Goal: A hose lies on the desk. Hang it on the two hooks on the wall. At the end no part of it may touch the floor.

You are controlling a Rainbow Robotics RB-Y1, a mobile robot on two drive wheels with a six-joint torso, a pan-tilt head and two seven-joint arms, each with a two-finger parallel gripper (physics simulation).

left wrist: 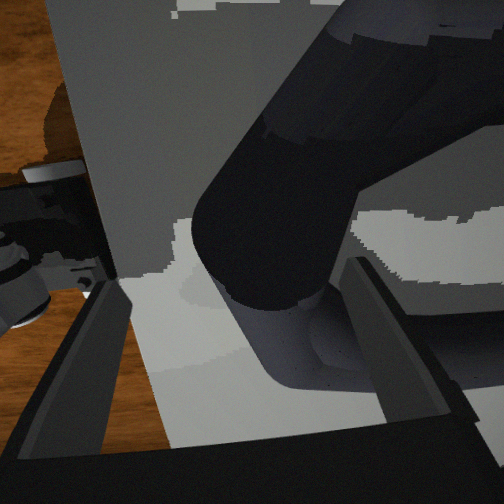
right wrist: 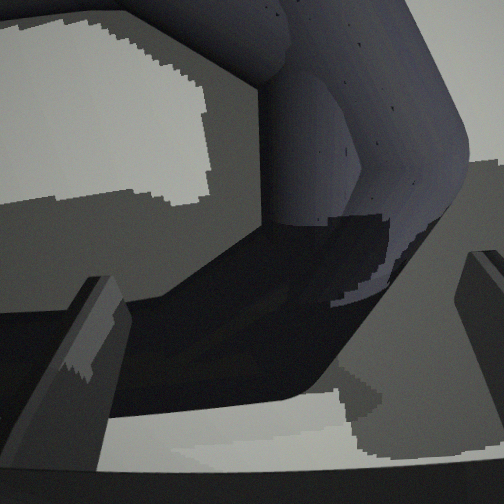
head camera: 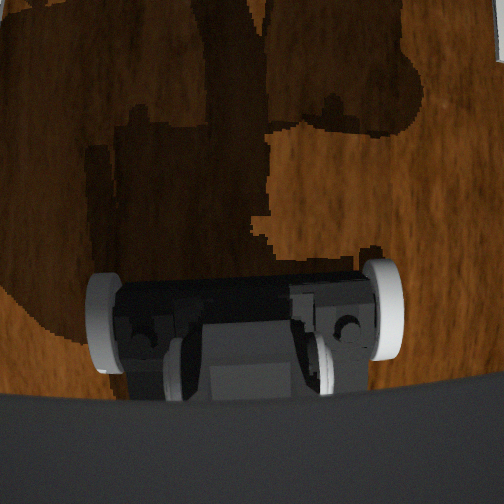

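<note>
The dark grey hose lies on the pale grey desk. In the left wrist view a thick bend of it sits between the fingers of my left gripper, which is open; the right finger stands close beside the hose. In the right wrist view another curved stretch of the hose lies between the wide fingers of my right gripper, which is open too. The head camera looks down and shows neither the hose nor the grippers. The wall hooks are not in view.
The head view shows the wooden floor and my own base with its white wheels. A pale desk leg shows at the top right. The desk's left edge and the floor beyond it show in the left wrist view.
</note>
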